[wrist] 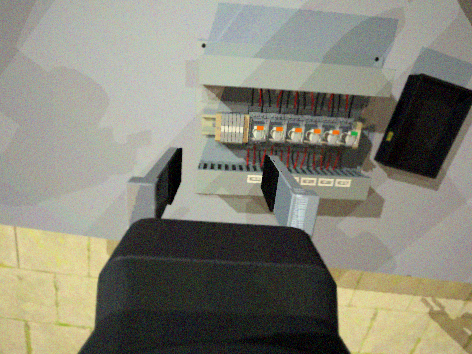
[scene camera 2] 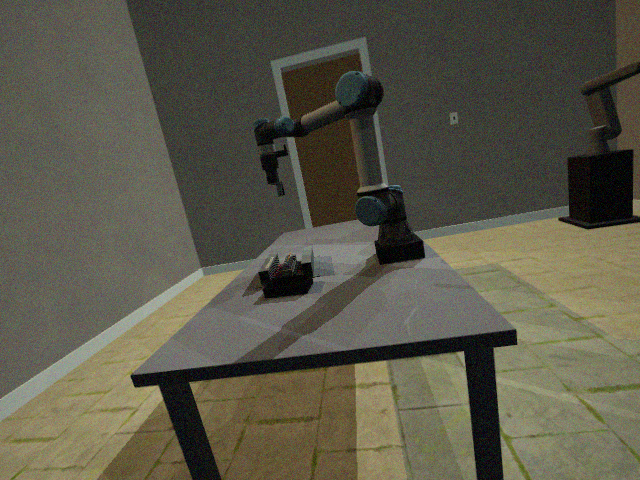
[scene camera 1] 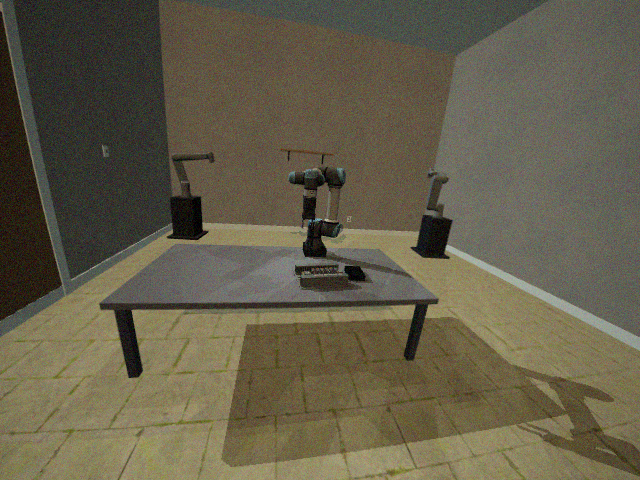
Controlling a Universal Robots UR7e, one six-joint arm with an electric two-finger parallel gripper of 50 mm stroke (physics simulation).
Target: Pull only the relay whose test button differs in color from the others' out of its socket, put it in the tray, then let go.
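Seen in the pictures: gripper, between the fingertips: (wrist: 222, 168) (scene camera 2: 281, 195) (scene camera 1: 306, 228); arm's base, origin of its link: (scene camera 2: 396, 240) (scene camera 1: 313, 245).
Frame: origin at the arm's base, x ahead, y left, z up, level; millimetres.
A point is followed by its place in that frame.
A row of relays stands in sockets on the panel in the wrist view. The relay with a green test button (wrist: 351, 138) @[z 4, x 464, y 121 mm] is at the right end of the row; the others, such as the relay at the left end (wrist: 258, 133) @[z 4, x 496, y -28 mm], have orange buttons. The black tray (wrist: 426, 131) @[z -61, x 418, y 291 mm] (scene camera 1: 354, 273) @[z -61, x 391, y 276 mm] (scene camera 2: 286, 287) @[z -32, x 403, y 326 mm] lies right of the panel in the wrist view, with a small yellow mark on its side. My gripper (wrist: 222, 168) @[z 270, x 486, y -87 mm] (scene camera 2: 280, 189) @[z 270, x 486, y -87 mm] is open and empty, high above the table. In the wrist view its fingers appear lower left of the relays. Relay buttons are too small to tell in the scene views.
Grey wire ducts (wrist: 295, 75) @[z -1, x 398, y 2 mm] (wrist: 225, 186) @[z -1, x 597, y -55 mm] run along both sides of the relay row, with red and black wires between. Terminal blocks (wrist: 231, 128) @[z -17, x 502, y -69 mm] sit at the row's left end. The panel stands on the table (scene camera 1: 217, 279) @[z -65, x 565, y -609 mm] (scene camera 2: 392, 310) @[z -64, x 46, y 513 mm], near its edge in the wrist view.
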